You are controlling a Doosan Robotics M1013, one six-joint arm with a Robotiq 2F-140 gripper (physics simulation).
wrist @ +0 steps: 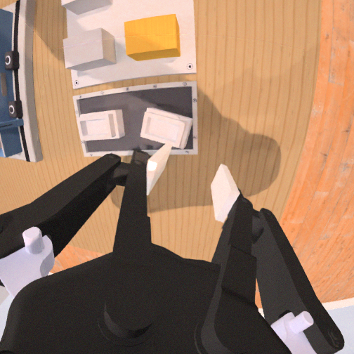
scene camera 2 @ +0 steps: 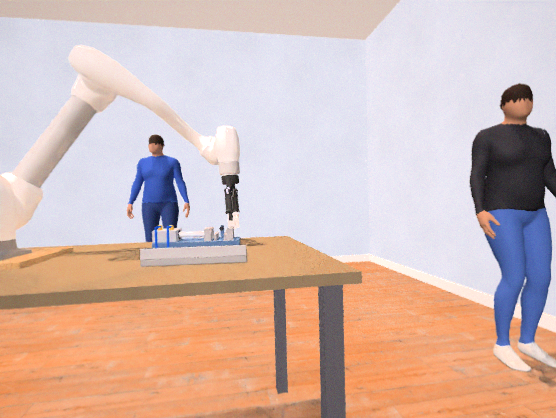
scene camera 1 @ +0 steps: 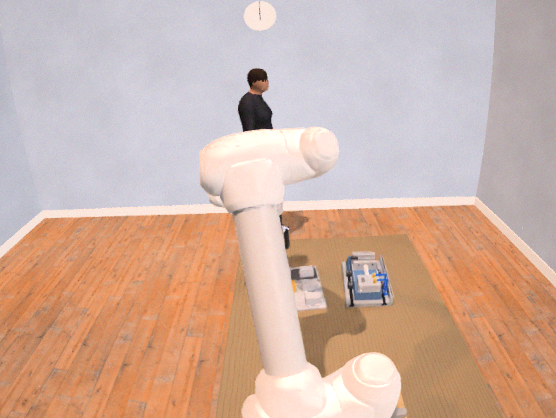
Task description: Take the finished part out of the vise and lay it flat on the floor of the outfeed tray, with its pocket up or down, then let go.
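Frame: origin at the arm's base, x back, y right, z up, level; centimetres.
Seen in the pictures: gripper, fingertip midpoint: [scene camera 2: 234,228].
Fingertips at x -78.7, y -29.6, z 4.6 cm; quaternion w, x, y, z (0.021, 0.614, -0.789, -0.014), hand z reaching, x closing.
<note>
A point is followed by its place in that frame.
My gripper [scene camera 2: 233,220] @(y -29.6, x -78.7, z 4.6 cm) [wrist: 191,165] is open and empty. In the wrist view its pale fingertips are apart, above the near edge of the outfeed tray [wrist: 195,120], a dark-floored tray with a light rim. Two whitish parts lie in it, pockets up. The left part [wrist: 95,126] is nearly square to the tray; the right part [wrist: 166,128] is turned askew, close to the near rim and the left fingertip. I cannot tell which is the finished part. The blue-bodied vise [scene camera 1: 359,296] @(y 5.0, x -54.9, z 2.5 cm) [scene camera 2: 205,243] @(y 14.6, x -70.4, z 3.7 cm) shows partly in the wrist view; whether its jaws hold anything is unclear.
A pale board [wrist: 185,47] with grey blocks and a yellow block [wrist: 152,37] adjoins the tray. In scene camera 1 the arm hides part of it. A person in black [scene camera 1: 256,110] [scene camera 2: 515,165] stands beyond the table [scene camera 2: 300,275] @(y 40.1, x -94.4, z -1.7 cm), and a person in blue [scene camera 2: 159,175] stands behind it.
</note>
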